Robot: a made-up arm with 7 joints.
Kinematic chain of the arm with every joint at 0, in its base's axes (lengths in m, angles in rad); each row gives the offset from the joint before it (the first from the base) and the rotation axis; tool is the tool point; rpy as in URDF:
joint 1: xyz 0 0.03 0.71 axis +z
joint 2: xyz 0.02 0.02 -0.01 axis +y
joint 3: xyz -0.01 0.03 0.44 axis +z
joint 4: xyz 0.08 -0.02 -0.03 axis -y
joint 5: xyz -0.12 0 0.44 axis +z
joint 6: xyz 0.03 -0.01 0 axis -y
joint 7: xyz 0.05 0.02 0 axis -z
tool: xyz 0 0 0 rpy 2.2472 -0.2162 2.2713
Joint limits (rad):
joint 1: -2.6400..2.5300
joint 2: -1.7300..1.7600
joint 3: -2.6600..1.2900
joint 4: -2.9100..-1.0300
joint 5: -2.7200..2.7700
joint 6: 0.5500..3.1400
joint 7: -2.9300..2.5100
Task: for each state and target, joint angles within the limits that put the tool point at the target. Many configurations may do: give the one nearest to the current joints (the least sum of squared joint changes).
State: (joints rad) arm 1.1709 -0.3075 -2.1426 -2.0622 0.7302 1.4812 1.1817
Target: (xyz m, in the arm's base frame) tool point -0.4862 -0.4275 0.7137
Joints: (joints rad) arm 0.4097 -0.6178 -2.6600 -1.8255 0.7271 1.5484 1.1817
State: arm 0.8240 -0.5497 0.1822 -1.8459 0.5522 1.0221 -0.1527
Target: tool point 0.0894 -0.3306 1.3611
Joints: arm 1.0430 -1.0642 -0.6295 -1.4024 0.5360 1.1326 -0.1527
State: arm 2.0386 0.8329 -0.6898 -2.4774 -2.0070 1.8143 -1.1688
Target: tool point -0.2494 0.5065 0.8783
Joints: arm 2.4210 0.0557 -0.3977 -2.2282 -2.0065 1.8681 -1.1688
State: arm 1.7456 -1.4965 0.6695 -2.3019 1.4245 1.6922 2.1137
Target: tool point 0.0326 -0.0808 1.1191
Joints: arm 1.7921 -1.7300 -0.1181 -2.5753 1.3892 1.9010 2.1137
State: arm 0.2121 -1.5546 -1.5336 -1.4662 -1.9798 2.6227 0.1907
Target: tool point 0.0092 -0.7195 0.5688
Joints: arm 0.9213 -1.7014 -1.6213 -1.3359 -1.9783 2.5037 0.1907
